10 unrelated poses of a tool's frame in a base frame.
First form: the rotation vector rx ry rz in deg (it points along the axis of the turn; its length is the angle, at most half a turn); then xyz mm.
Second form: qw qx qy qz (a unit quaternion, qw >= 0); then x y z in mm. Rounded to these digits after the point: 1 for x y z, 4 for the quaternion.
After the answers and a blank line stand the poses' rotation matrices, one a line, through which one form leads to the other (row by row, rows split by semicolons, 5 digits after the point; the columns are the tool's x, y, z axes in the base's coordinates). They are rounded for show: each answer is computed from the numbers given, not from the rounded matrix.
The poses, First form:
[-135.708, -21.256, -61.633, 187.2, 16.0, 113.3]
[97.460, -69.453, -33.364, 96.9, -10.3, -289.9]
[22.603, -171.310, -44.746, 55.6, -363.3, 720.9]
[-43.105, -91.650, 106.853, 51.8, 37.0, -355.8]
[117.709, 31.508, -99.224, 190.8, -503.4, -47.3]
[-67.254, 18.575, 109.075, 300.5, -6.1, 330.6]
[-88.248, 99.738, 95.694, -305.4, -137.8, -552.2]
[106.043, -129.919, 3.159, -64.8, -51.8, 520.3]
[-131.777, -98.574, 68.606, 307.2, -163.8, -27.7]
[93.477, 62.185, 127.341, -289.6, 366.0, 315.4]
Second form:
[0.2541, -0.8718, -0.1365, -0.3959, 187.2, 16.0, 113.3]
[0.4676, 0.6934, -0.4941, -0.2374, 96.9, -10.3, -289.9]
[0.0131, 0.1266, -0.9597, -0.2507, 55.6, -363.3, 720.9]
[0.2821, -0.2809, -0.5972, 0.6963, 51.8, 37.0, -355.8]
[0.1982, 0.7342, 0.1965, -0.6189, 190.8, -503.4, -47.3]
[0.4267, -0.4697, 0.1297, 0.7619, 300.5, -6.1, 330.6]
[0.1393, -0.5329, 0.6023, 0.5778, -305.4, -137.8, -552.2]
[0.1069, 0.6286, -0.7701, 0.0187, -64.8, -51.8, 520.3]
[0.0149, -0.7390, -0.5528, 0.3847, 307.2, -163.8, -27.7]
[0.0892, 0.5484, 0.3648, 0.7471, -289.6, 366.0, 315.4]

0.64919 0.43932 0.62093; 0.03685 -0.83355 0.55122; 0.75973 -0.33497 -0.55732
0.39896 -0.46326 -0.79134; -0.90728 -0.07430 -0.41392; 0.13295 0.88310 -0.44995
-0.96759 -0.23644 -0.08870; -0.24961 0.84227 0.47778; -0.03826 0.48444 -0.87399
-0.68301 -0.05738 -0.72815; 0.72840 -0.12745 -0.67320; -0.05417 -0.99018 0.12885
0.15666 0.53387 -0.83093; 0.04331 -0.84422 -0.53424; -0.98670 0.04770 -0.15537
-0.19451 -0.77208 -0.60503; 0.52830 -0.60217 0.59858; -0.82648 -0.20321 0.52501
-0.39328 -0.80282 -0.44811; -0.48094 -0.23576 0.84446; -0.78360 0.54762 -0.29339
-0.18690 -0.97220 -0.14104; -0.96420 0.20903 -0.16318; 0.18812 0.10549 -0.97646
0.09274 0.80562 -0.58513; 0.82853 -0.38836 -0.40338; -0.55221 -0.44739 -0.70349
-0.38255 0.26691 0.88454; 0.53344 -0.71788 0.44732; 0.75439 0.64297 0.13224

